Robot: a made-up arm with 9 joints. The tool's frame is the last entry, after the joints.
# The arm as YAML. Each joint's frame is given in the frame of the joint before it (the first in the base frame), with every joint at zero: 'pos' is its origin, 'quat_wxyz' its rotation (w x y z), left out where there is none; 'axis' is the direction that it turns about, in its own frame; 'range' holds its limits. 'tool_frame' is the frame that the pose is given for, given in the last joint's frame.
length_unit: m
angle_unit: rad
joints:
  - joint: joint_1
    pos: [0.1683, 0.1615, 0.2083]
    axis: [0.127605, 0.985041, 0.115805]
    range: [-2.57, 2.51]
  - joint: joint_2
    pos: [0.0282, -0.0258, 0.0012]
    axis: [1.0, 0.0, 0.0]
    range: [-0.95, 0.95]
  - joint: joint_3
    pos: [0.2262, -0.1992, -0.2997]
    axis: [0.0, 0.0, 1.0]
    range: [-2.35, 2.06]
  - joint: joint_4
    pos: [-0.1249, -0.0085, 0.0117]
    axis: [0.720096, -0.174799, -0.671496]
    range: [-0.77, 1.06]
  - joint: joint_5
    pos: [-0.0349, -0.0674, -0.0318]
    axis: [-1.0, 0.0, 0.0]
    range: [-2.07, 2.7]
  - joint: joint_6
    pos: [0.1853, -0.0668, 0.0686]
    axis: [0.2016, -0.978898, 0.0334]
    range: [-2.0, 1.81]
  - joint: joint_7
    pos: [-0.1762, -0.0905, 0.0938]
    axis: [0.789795, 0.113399, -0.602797]
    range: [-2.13, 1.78]
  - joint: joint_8
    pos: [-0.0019, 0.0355, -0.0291]
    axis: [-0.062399, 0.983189, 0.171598]
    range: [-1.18, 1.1]
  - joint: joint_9
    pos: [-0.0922, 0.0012, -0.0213]
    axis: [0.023, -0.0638, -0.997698]
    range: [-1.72, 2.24]
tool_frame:
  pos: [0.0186, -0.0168, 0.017]
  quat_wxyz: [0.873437, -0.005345, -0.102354, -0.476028]
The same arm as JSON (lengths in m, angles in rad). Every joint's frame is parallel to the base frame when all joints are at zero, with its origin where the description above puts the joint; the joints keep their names.
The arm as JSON. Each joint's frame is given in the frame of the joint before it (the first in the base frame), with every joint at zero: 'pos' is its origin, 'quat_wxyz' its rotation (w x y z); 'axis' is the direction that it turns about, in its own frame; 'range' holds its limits. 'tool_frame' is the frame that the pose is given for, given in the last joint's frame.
{
  "length_unit": "m",
  "angle_unit": "rad",
  "joints": [
    {
      "joint": "joint_1",
      "pos": [
        0.1683,
        0.1615,
        0.2083
      ],
      "quat_wxyz": [
        1.0,
        0.0,
        0.0,
        0.0
      ],
      "axis": [
        0.127605,
        0.985041,
        0.115805
      ],
      "range": [
        -2.57,
        2.51
      ]
    },
    {
      "joint": "joint_2",
      "pos": [
        0.0282,
        -0.0258,
        0.0012
      ],
      "quat_wxyz": [
        1.0,
        0.0,
        0.0,
        0.0
      ],
      "axis": [
        1.0,
        0.0,
        0.0
      ],
      "range": [
        -0.95,
        0.95
      ]
    },
    {
      "joint": "joint_3",
      "pos": [
        0.2262,
        -0.1992,
        -0.2997
      ],
      "quat_wxyz": [
        1.0,
        0.0,
        0.0,
        0.0
      ],
      "axis": [
        0.0,
        0.0,
        1.0
      ],
      "range": [
        -2.35,
        2.06
      ]
    },
    {
      "joint": "joint_4",
      "pos": [
        -0.1249,
        -0.0085,
        0.0117
      ],
      "quat_wxyz": [
        1.0,
        0.0,
        0.0,
        0.0
      ],
      "axis": [
        0.720096,
        -0.174799,
        -0.671496
      ],
      "range": [
        -0.77,
        1.06
      ]
    },
    {
      "joint": "joint_5",
      "pos": [
        -0.0349,
        -0.0674,
        -0.0318
      ],
      "quat_wxyz": [
        1.0,
        0.0,
        0.0,
        0.0
      ],
      "axis": [
        -1.0,
        0.0,
        0.0
      ],
      "range": [
        -2.07,
        2.7
      ]
    },
    {
      "joint": "joint_6",
      "pos": [
        0.1853,
        -0.0668,
        0.0686
      ],
      "quat_wxyz": [
        1.0,
        0.0,
        0.0,
        0.0
      ],
      "axis": [
        0.2016,
        -0.978898,
        0.0334
      ],
      "range": [
        -2.0,
        1.81
      ]
    },
    {
      "joint": "joint_7",
      "pos": [
        -0.1762,
        -0.0905,
        0.0938
      ],
      "quat_wxyz": [
        1.0,
        0.0,
        0.0,
        0.0
      ],
      "axis": [
        0.789795,
        0.113399,
        -0.602797
      ],
      "range": [
        -2.13,
        1.78
      ]
    },
    {
      "joint": "joint_8",
      "pos": [
        -0.0019,
        0.0355,
        -0.0291
      ],
      "quat_wxyz": [
        1.0,
        0.0,
        0.0,
        0.0
      ],
      "axis": [
        -0.062399,
        0.983189,
        0.171598
      ],
      "range": [
        -1.18,
        1.1
      ]
    },
    {
      "joint": "joint_9",
      "pos": [
        -0.0922,
        0.0012,
        -0.0213
      ],
      "quat_wxyz": [
        1.0,
        0.0,
        0.0,
        0.0
      ],
      "axis": [
        0.023,
        -0.0638,
        -0.997698
      ],
      "range": [
        -1.72,
        2.24
      ]
    }
  ],
  "tool_frame": {
    "pos": [
      0.0186,
      -0.0168,
      0.017
    ],
    "quat_wxyz": [
      0.873437,
      -0.005345,
      -0.102354,
      -0.476028
    ]
  }
}

